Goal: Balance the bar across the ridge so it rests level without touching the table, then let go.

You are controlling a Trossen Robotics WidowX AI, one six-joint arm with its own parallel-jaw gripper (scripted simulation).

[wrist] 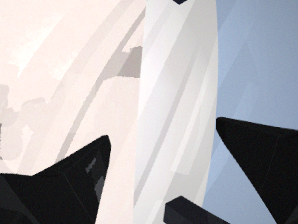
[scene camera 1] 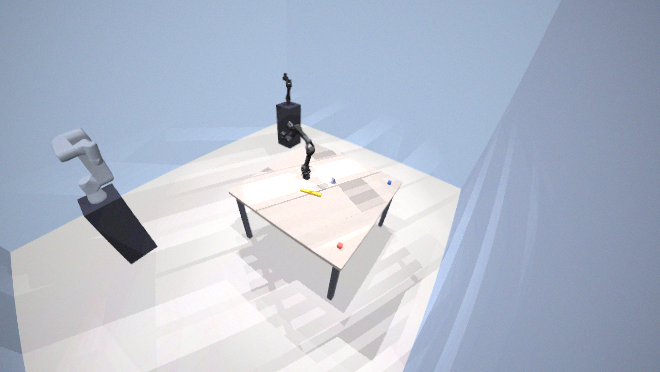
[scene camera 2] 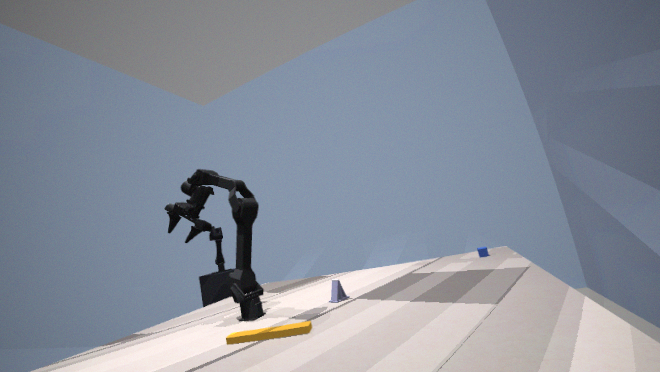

Scene:
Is the gripper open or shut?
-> Open.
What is the gripper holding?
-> Nothing.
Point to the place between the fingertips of the gripper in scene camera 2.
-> At 177,238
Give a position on a yellow bar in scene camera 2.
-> At 303,327

